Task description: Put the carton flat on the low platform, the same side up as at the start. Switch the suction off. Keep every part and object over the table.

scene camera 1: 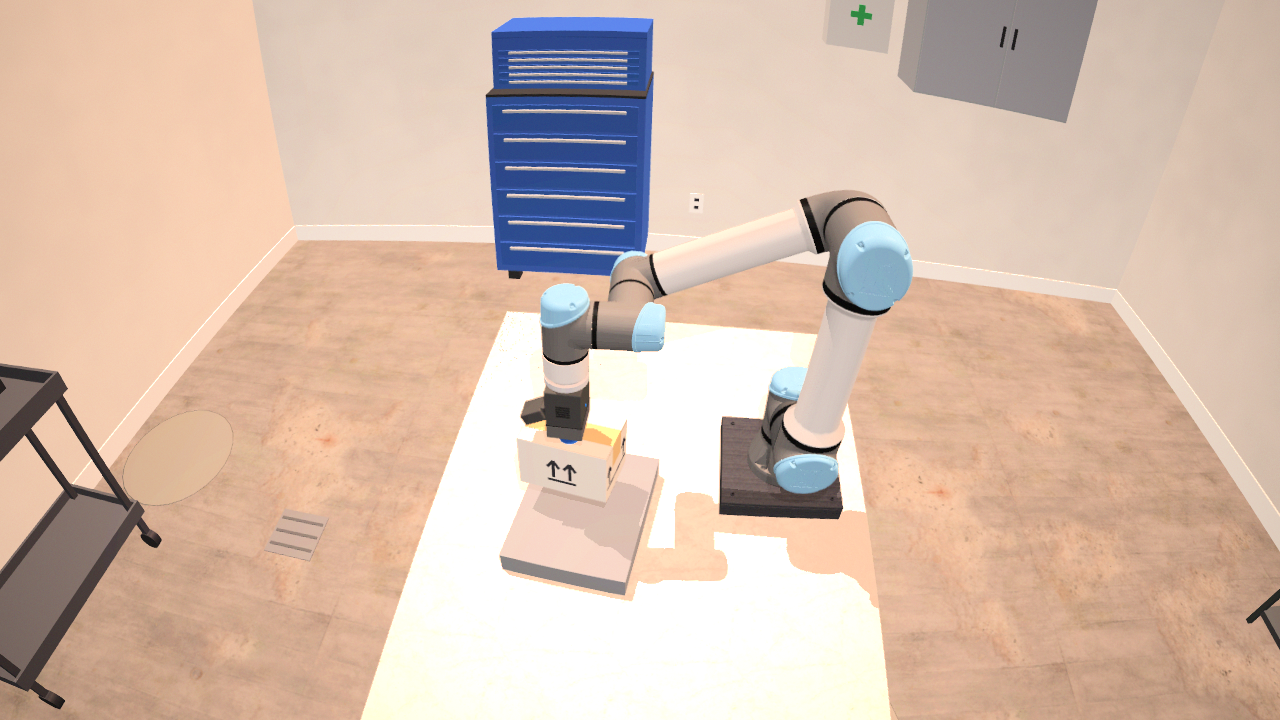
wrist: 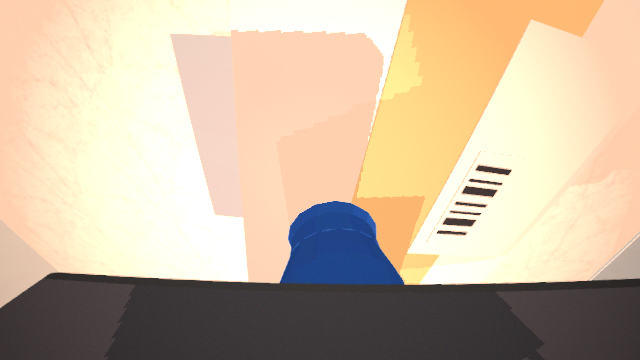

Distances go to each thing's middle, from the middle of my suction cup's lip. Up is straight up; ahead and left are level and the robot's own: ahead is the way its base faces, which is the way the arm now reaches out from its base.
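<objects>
I see the low grey platform (scene camera 1: 557, 536), which is 2 cm to the left of my suction cup, 2 cm behind it and 20 cm below it. The white carton (scene camera 1: 589, 468) is here too, 2 cm to the right of my suction cup and 7 cm below it. Going by their middles, of the things named here the white carton is the nearest to my suction cup.
</objects>
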